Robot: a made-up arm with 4 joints. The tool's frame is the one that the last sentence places.
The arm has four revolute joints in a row. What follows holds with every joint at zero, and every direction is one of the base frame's.
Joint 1 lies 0.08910 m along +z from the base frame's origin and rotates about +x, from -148.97 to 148.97 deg.
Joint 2 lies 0.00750 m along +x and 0.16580 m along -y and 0.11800 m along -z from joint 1 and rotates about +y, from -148.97 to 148.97 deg.
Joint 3 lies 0.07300 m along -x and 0.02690 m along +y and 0.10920 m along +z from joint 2 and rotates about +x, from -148.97 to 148.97 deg.
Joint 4 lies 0.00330 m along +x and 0.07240 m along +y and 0.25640 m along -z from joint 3 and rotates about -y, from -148.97 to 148.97 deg.
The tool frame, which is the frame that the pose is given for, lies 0.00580 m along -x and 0.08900 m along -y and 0.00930 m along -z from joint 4; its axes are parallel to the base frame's.
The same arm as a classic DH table. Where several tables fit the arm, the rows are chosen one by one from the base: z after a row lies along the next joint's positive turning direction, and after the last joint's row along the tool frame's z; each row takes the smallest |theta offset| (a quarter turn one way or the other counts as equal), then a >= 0, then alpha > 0; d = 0 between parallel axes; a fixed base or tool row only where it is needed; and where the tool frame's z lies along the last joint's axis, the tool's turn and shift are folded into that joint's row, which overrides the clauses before.
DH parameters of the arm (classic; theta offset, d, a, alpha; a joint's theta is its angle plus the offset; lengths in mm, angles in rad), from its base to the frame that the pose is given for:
base (fixed): 1.5708 89.1 0 1.5708
joint 1: -1.5708 7.5 118 -1.5708
joint 2: 0 -138.9 -109.2 1.5708
joint 3: 0 -69.7 256.4 1.5708
joint 4: -1.5708 16.6 5.8 1.5708
tool (fixed): 3.1416 -9.3 0 0
Joint limits (rad, base to tool): -2.6..2.6 -2.6..2.6 -2.6..2.6 -2.6..2.6

